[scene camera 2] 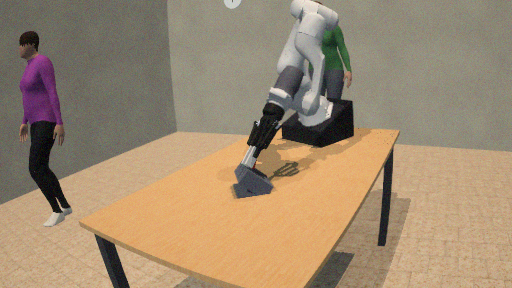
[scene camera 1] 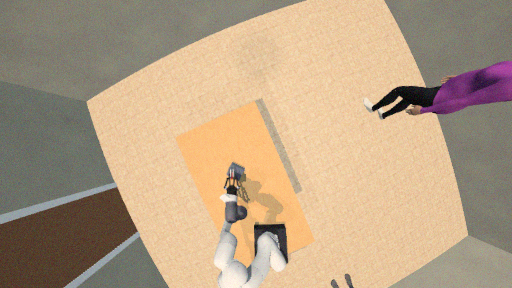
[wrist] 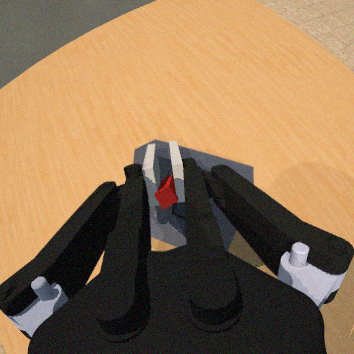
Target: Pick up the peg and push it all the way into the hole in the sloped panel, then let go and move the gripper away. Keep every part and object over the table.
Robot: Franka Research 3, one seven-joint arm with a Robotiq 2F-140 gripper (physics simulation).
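The red peg (wrist: pixel 166 195) shows its square end between the pale fingertips in the wrist view; a sliver of its red also shows beside the fingers in scene camera 2. My gripper (wrist: pixel 163 156) (scene camera 2: pixel 248 161) (scene camera 1: pixel 232 175) is shut on the peg and tilted, with its fingertips at the sloped face of the panel. The dark grey-blue sloped panel (wrist: pixel 225 175) (scene camera 2: pixel 256 184) (scene camera 1: pixel 237 169) stands on the table (scene camera 1: pixel 215 145) (scene camera 2: pixel 200 220) (wrist: pixel 100 100). The fingers hide the hole and the peg's far end, so how deep the peg sits cannot be told.
The arm's black base block (scene camera 1: pixel 265 230) (scene camera 2: pixel 320 135) stands on the table, behind the gripper in scene camera 2. A person in purple (scene camera 1: pixel 475 90) (scene camera 2: pixel 42 90) and a person in green (scene camera 2: pixel 336 47) are on the floor beyond the table. The arm reaches over the table.
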